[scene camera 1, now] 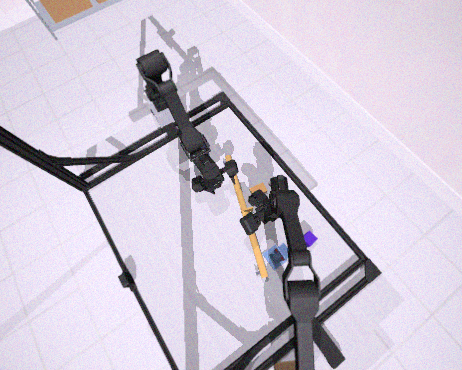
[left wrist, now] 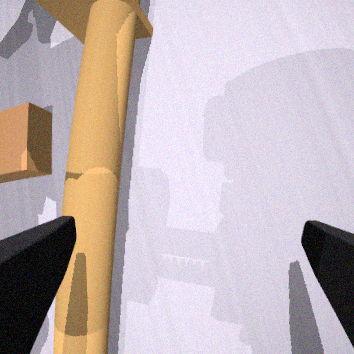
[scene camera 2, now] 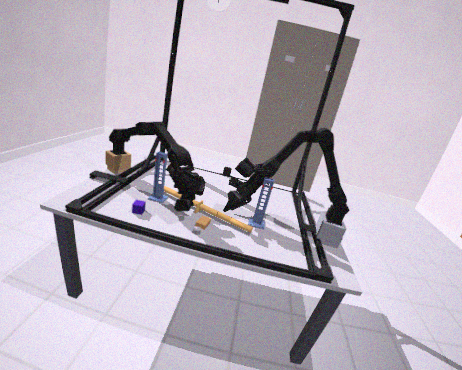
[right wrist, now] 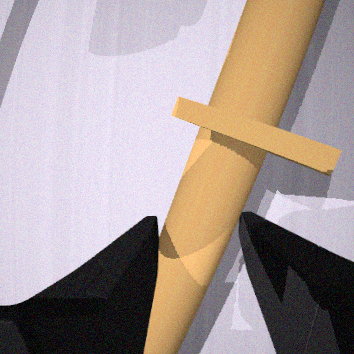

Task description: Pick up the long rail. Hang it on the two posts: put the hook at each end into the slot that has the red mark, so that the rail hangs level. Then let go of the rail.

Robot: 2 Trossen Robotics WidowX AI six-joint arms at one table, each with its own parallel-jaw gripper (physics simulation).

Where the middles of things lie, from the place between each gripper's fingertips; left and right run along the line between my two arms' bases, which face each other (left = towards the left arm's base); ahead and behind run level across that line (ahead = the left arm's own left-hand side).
Scene:
Right now my left hand is 120 mm to the left of the long orange rail (right wrist: 237, 128), 30 mm short of it and 10 mm above it. The rest, counted from my left hand: orange block (left wrist: 33, 125) 120 mm ahead, 60 mm to the right, 20 mm below.
Right now my right hand is 100 mm short of the orange block, 90 mm to the right of it and 10 mm above it. Round my right hand: long orange rail: 40 mm to the left.

